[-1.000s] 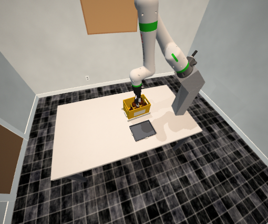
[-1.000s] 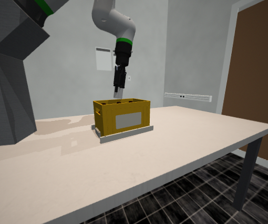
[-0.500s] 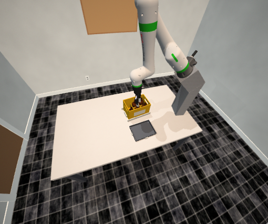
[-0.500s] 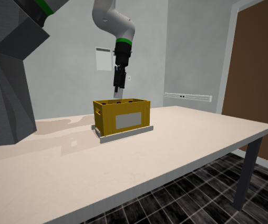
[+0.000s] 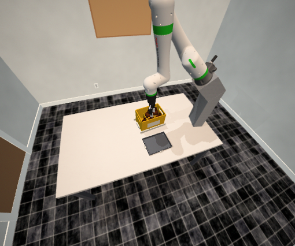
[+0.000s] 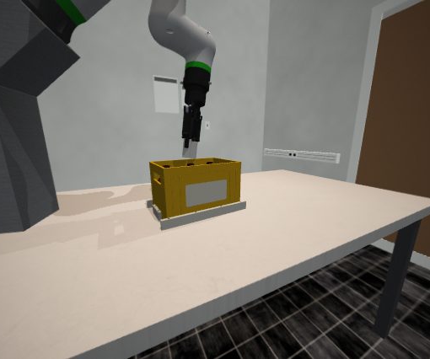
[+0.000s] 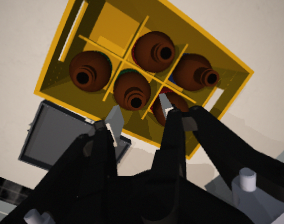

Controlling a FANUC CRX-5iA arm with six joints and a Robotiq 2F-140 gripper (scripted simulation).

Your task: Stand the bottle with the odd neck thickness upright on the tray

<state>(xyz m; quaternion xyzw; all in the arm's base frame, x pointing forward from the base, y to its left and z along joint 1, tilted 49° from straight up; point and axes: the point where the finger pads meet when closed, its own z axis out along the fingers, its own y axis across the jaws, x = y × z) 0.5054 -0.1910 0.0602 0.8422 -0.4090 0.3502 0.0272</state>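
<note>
Now: hand 130 mm above the brown bottle. From my hand the other things lie so: crate: 10 mm behind, 40 mm to the right, 130 mm below; dark grey tray: 100 mm ahead, 210 mm to the left, 200 mm below.
</note>
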